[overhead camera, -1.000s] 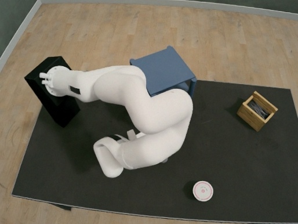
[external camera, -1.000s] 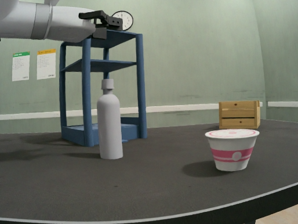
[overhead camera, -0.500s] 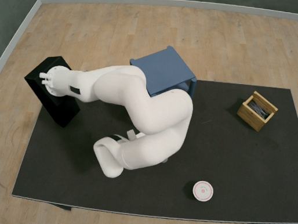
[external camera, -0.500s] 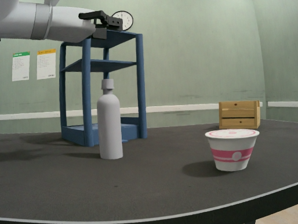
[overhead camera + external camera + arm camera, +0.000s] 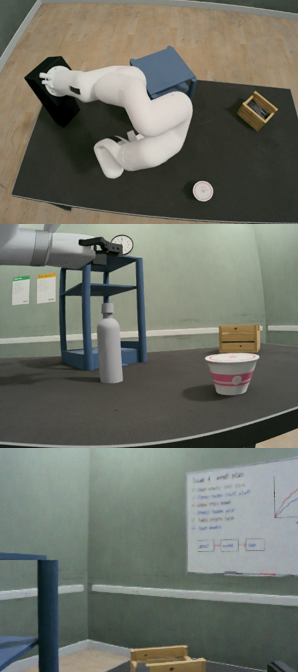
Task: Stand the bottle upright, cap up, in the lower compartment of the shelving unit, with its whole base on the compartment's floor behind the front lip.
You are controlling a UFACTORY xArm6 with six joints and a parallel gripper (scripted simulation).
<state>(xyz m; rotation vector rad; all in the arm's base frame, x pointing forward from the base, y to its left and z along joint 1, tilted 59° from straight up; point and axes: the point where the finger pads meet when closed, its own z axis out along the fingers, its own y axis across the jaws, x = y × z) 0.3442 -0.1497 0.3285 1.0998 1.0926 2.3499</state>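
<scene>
Now: hand 180 mm above the bottle. Also, from my hand: pink cup (250 mm to the right, 250 mm below, 90 mm ahead); then shelving unit (270 mm to the left, 110 mm ahead, 100 mm below); then wooden crate (600 mm ahead, 240 mm below).
</scene>
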